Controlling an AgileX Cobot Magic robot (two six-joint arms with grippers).
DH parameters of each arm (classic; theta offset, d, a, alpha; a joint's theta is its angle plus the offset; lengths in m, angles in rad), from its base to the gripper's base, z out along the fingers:
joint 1: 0 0.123 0 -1.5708
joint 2: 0.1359 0 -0.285 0
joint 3: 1.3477 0 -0.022 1.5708
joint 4: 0 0.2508 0 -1.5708
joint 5: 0 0 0.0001 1.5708
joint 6: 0 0.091 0 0
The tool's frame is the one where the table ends.
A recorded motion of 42 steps. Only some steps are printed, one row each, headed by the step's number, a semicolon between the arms.
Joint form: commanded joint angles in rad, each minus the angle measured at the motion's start. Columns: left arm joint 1, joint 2, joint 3, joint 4, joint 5, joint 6; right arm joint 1, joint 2, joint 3, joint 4, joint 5, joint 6.
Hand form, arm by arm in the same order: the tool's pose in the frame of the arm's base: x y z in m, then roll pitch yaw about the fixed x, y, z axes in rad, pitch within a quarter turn. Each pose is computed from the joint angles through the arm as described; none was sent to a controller.
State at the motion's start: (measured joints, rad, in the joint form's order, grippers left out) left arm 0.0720 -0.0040 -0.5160 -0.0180 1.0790 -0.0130; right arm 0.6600 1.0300 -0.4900 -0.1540 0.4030 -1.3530
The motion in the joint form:
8: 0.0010 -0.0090 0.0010 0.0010 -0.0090 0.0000; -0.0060 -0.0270 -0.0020 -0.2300 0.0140 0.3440
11: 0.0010 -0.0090 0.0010 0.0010 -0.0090 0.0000; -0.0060 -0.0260 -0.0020 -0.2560 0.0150 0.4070
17: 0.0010 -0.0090 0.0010 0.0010 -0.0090 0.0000; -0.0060 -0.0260 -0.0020 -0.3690 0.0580 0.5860
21: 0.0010 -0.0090 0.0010 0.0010 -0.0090 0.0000; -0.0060 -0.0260 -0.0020 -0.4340 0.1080 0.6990
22: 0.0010 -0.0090 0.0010 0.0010 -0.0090 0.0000; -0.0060 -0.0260 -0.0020 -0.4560 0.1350 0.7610
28: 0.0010 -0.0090 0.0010 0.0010 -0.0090 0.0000; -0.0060 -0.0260 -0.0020 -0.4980 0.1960 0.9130
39: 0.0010 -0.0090 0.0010 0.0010 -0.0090 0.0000; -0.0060 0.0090 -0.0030 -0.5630 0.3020 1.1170
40: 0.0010 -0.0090 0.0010 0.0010 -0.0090 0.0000; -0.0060 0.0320 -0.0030 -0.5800 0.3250 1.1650
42: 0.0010 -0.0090 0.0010 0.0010 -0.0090 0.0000; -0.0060 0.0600 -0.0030 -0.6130 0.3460 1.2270
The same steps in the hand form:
8: -0.0089 -0.0020 0.2806 -3.0834 1.1153 -3.0205; 0.1513 0.0986 0.2333 -2.3727 0.0339 -1.1717
11: -0.0089 -0.0020 0.2806 -3.0834 1.1153 -3.0205; 0.1521 0.0980 0.2334 -2.3702 0.0543 -1.2064
17: -0.0089 -0.0020 0.2806 -3.0834 1.1153 -3.0205; 0.1538 0.0924 0.2330 -2.3769 0.0612 -1.3065
21: -0.0089 -0.0020 0.2806 -3.0834 1.1153 -3.0205; 0.1544 0.0871 0.2321 -2.3912 0.0574 -1.3866
22: -0.0089 -0.0020 0.2806 -3.0834 1.1153 -3.0205; 0.1543 0.0846 0.2316 -2.4012 0.0657 -1.4375
28: -0.0089 -0.0020 0.2806 -3.0834 1.1153 -3.0205; 0.1540 0.0788 0.2305 -2.4221 0.0956 -1.5676
39: -0.0089 -0.0020 0.2806 -3.0834 1.1153 -3.0205; 0.1562 0.0708 0.2240 -2.4622 0.0837 -1.7599
40: -0.0089 -0.0020 0.2806 -3.0834 1.1153 -3.0205; 0.1580 0.0699 0.2204 -2.4744 0.0687 -1.8041
42: -0.0089 -0.0020 0.2806 -3.0834 1.1153 -3.0205; 0.1608 0.0690 0.2166 -2.4756 0.0508 -1.8497

